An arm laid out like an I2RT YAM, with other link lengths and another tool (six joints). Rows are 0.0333 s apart.
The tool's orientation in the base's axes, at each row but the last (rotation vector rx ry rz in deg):
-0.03 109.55 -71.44
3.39 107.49 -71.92
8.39 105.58 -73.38
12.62 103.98 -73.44
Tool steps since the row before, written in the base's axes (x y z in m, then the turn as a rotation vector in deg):
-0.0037 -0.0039 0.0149 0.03 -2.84 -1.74
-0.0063 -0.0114 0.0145 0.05 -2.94 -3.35
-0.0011 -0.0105 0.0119 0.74 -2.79 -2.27
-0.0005 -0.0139 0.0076 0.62 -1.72 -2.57
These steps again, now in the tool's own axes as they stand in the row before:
-0.0054 -0.0148 -0.0018 2.26 -0.11 2.45
-0.0012 -0.0192 0.0031 3.36 1.03 2.74
-0.0039 -0.0139 0.0067 2.12 0.70 2.91
-0.0008 -0.0117 0.0107 2.07 1.32 1.98

